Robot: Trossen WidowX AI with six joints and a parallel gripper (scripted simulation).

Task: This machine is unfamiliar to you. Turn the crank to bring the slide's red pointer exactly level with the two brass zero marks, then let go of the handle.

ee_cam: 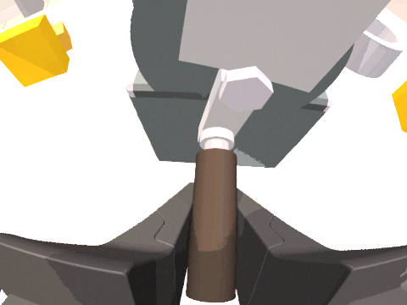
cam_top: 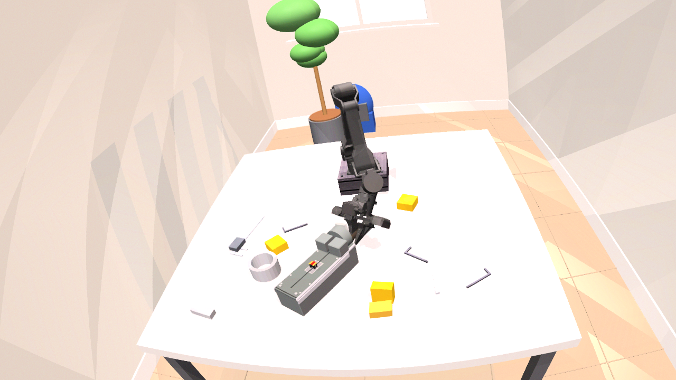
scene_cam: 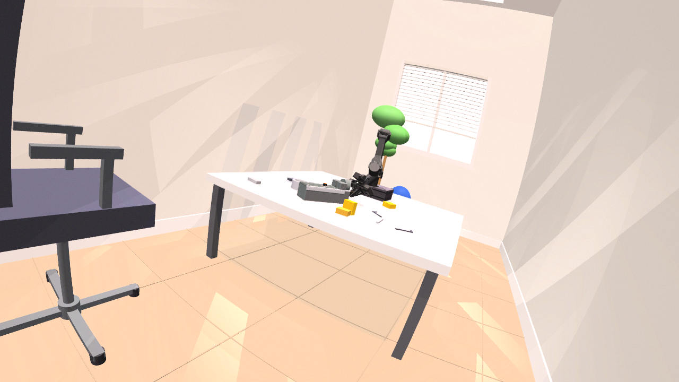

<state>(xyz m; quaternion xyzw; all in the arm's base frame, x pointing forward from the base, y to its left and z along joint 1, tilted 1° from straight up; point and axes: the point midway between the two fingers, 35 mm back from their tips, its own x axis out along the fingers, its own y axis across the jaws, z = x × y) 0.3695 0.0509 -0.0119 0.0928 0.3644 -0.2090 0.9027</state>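
My gripper tip is now 140 mm short of the red pointer, 80 mm to the left of it and 50 mm below it. Round my gripper tip: brown crank handle (20 mm behind, 10 mm to the left, 20 mm above).
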